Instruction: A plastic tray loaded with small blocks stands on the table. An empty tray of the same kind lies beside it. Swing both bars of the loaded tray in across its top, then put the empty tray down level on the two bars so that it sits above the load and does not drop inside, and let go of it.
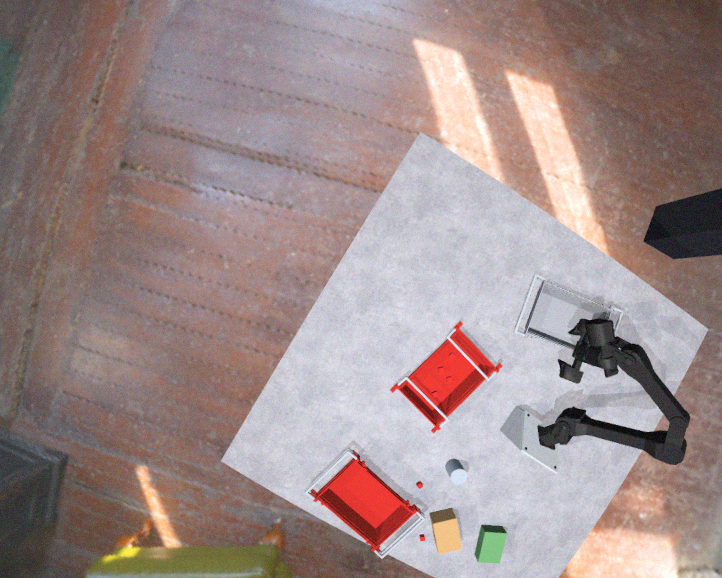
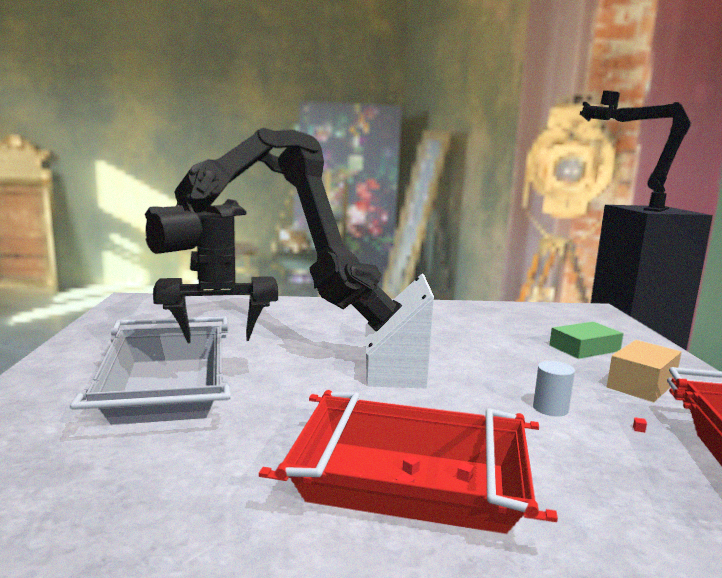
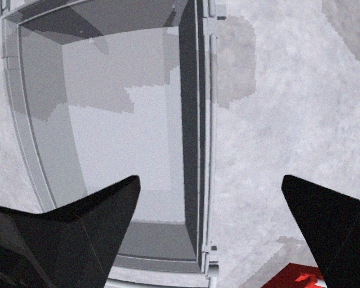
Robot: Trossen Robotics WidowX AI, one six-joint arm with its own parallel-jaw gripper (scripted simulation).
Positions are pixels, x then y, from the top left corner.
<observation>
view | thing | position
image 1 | my gripper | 564, 346
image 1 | grey see-through tray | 556, 311
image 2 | my gripper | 218, 341
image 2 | grey see-through tray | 148, 374
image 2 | tan block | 641, 369
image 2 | green block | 584, 340
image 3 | my gripper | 212, 183
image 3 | grey see-through tray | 97, 97
</observation>
